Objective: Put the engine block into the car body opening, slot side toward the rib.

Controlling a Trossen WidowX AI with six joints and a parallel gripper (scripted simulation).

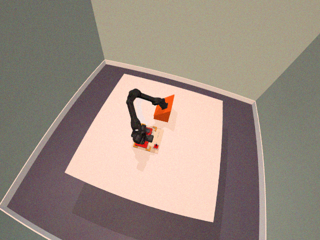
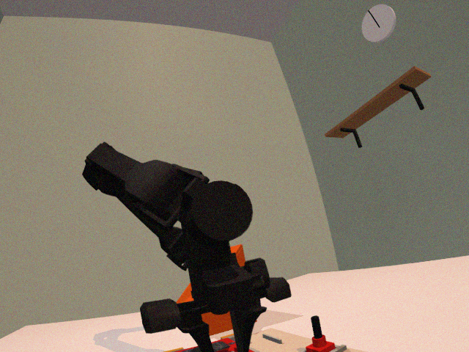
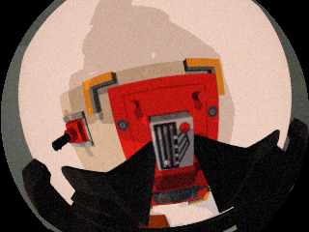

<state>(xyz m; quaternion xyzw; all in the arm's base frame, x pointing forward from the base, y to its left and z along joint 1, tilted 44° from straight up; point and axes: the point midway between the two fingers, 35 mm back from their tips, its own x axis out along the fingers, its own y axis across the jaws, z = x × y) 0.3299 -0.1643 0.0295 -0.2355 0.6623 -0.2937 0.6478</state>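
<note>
My gripper tip is now 10 mm above the grey engine block.
</note>
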